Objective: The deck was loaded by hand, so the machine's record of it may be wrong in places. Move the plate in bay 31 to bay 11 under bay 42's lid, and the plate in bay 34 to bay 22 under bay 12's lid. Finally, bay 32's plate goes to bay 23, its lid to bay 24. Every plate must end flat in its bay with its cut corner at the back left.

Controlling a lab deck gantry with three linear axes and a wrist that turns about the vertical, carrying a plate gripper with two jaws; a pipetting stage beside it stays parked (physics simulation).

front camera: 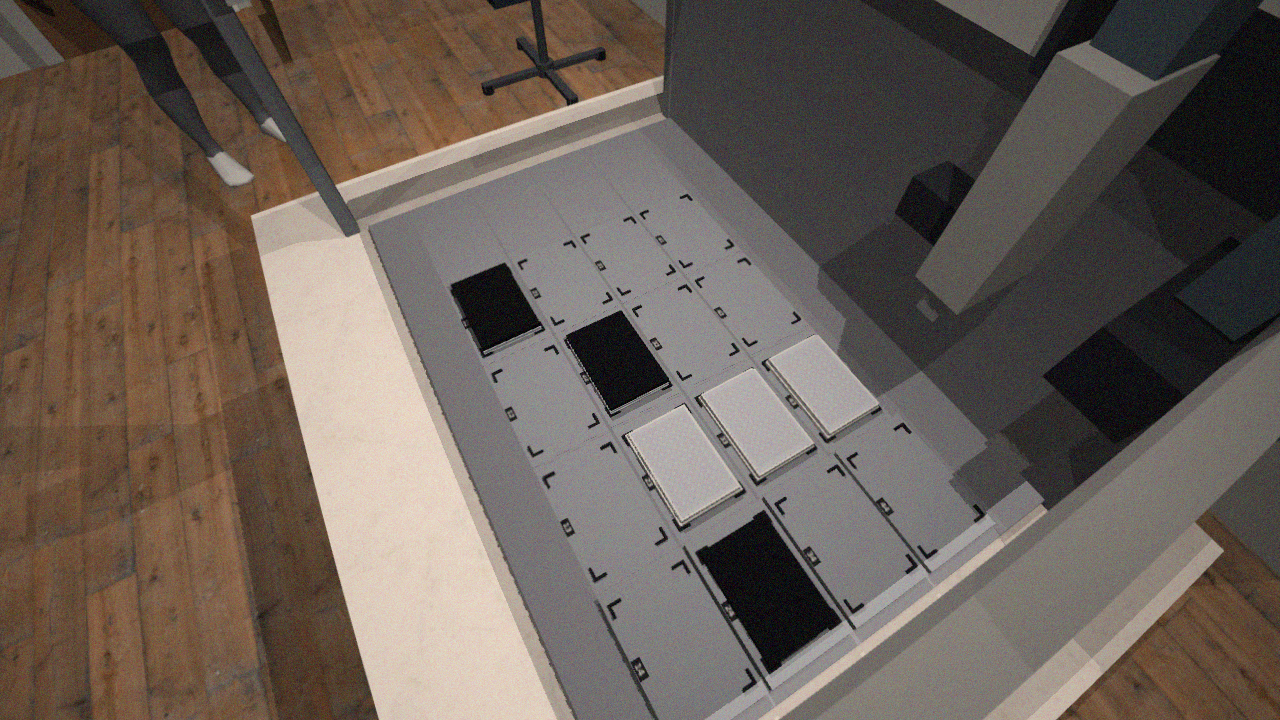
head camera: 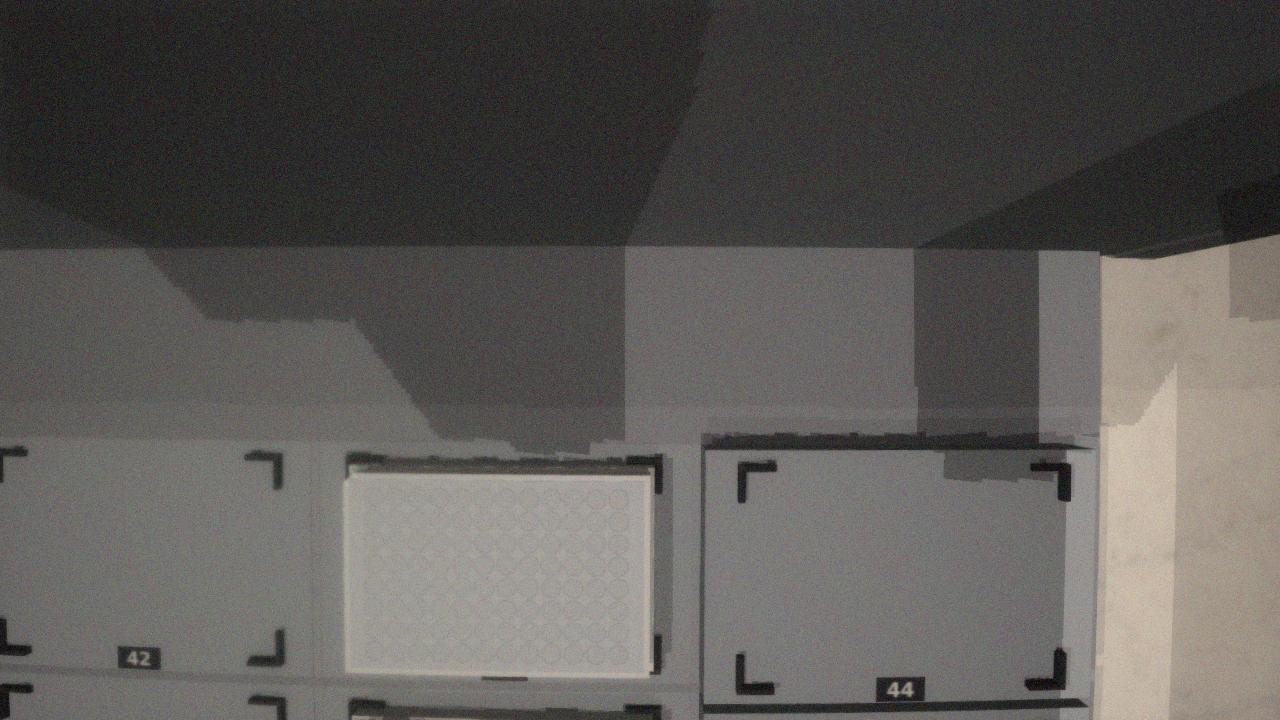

The pictures show: my gripper, a bay 22, a bay 24, a bay 32 and a bay 34.
